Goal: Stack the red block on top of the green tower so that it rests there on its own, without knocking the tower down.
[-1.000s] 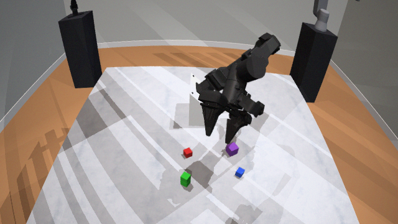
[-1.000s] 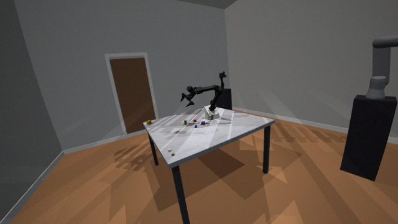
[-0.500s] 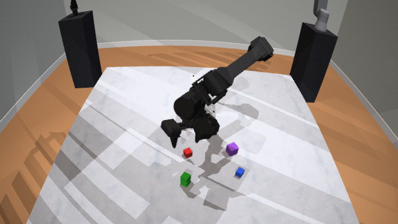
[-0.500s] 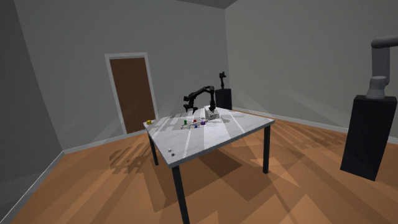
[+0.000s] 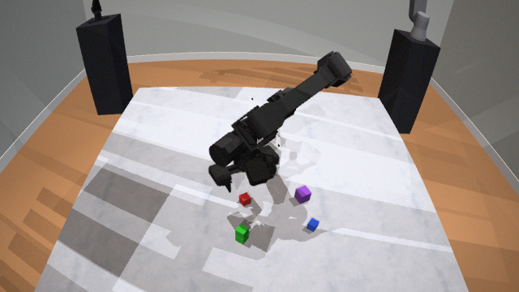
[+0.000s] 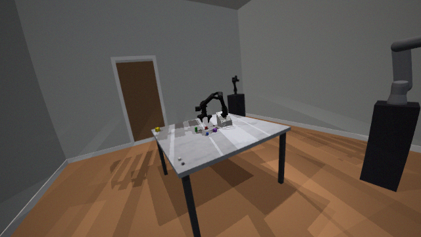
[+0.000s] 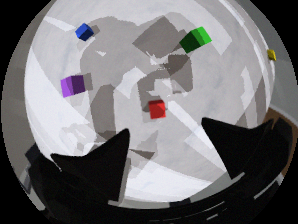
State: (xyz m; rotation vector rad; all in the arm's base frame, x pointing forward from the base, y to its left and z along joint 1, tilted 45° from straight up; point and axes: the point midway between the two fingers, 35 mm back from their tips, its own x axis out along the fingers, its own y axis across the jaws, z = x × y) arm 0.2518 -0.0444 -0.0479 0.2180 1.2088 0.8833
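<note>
My gripper tip is now 7 cm above the red block. The rest, counted from my gripper tip: purple block 18 cm to the left, 6 cm below, 1 cm behind; then blue block 20 cm to the left, 10 cm ahead, 7 cm below; then yellow block 50 cm ahead, 46 cm to the right, 5 cm below.
</note>
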